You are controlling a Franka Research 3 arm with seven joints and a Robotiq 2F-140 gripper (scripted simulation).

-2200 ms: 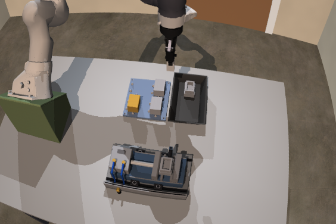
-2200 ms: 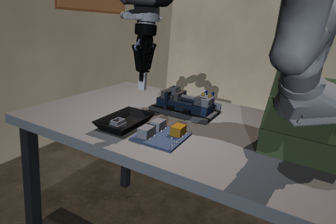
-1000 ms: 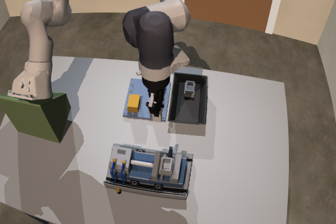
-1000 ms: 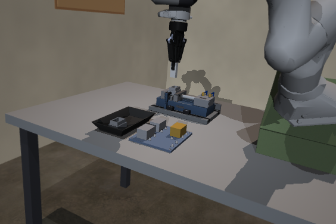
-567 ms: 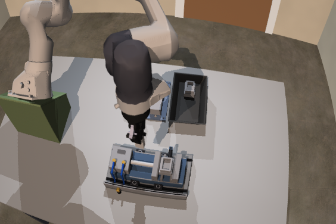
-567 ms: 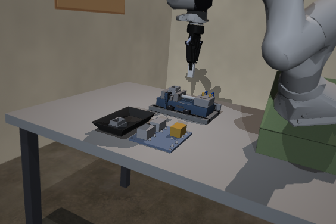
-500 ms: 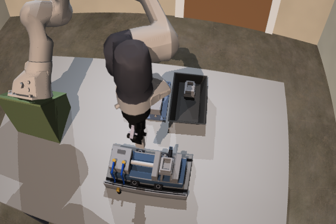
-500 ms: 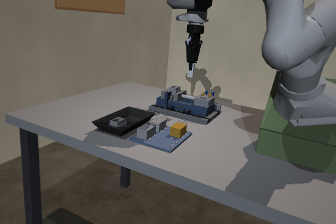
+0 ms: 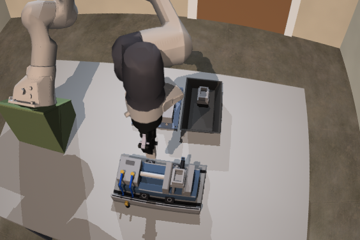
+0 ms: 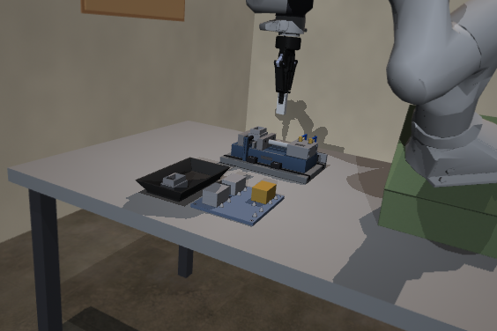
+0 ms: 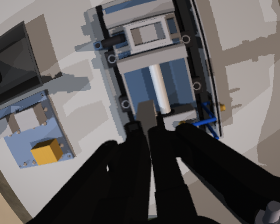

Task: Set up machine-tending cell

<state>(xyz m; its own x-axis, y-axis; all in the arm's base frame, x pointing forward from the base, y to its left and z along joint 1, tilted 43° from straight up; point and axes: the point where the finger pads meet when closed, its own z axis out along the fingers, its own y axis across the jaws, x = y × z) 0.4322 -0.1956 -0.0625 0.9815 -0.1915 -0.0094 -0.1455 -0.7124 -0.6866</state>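
My gripper is now 20 mm short of the blue vise, 20 mm to the left of it and 170 mm above it. From my hand the other things lie so: brass blank (50 mm behind, 270 mm to the left, 190 mm below); then aluminium blank (40 mm ahead, 260 mm to the left, 190 mm below).
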